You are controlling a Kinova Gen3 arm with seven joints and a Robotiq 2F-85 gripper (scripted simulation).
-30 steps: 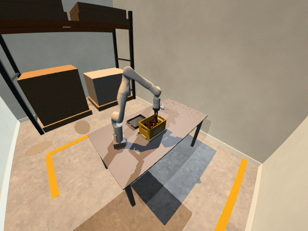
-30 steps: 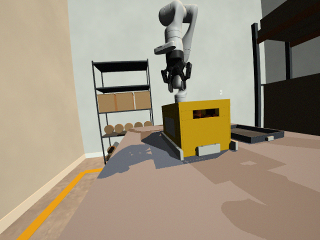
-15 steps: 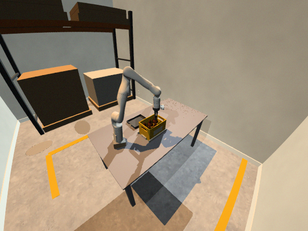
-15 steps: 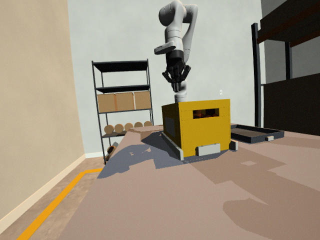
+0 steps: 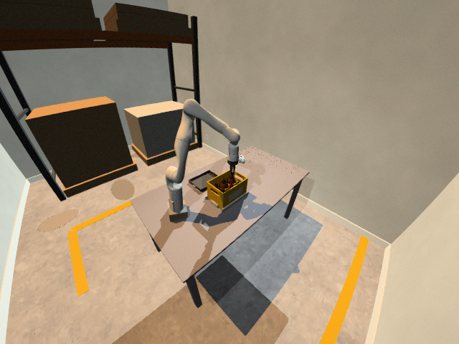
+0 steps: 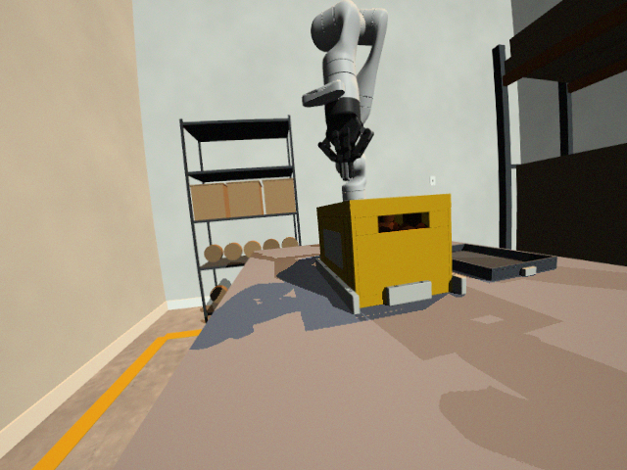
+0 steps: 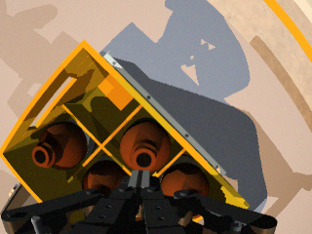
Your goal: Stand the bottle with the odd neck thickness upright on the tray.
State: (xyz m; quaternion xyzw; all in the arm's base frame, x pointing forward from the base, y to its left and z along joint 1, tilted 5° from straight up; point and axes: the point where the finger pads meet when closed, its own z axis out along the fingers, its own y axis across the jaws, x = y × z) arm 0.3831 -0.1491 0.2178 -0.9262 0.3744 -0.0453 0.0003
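The yellow crate lies 4 cm to the left of my hand and 16 cm below it. From my hand the other things lie so: dark tray: 34 cm to the left, 23 cm below; then brown bottle: 9 cm behind, 16 cm below.
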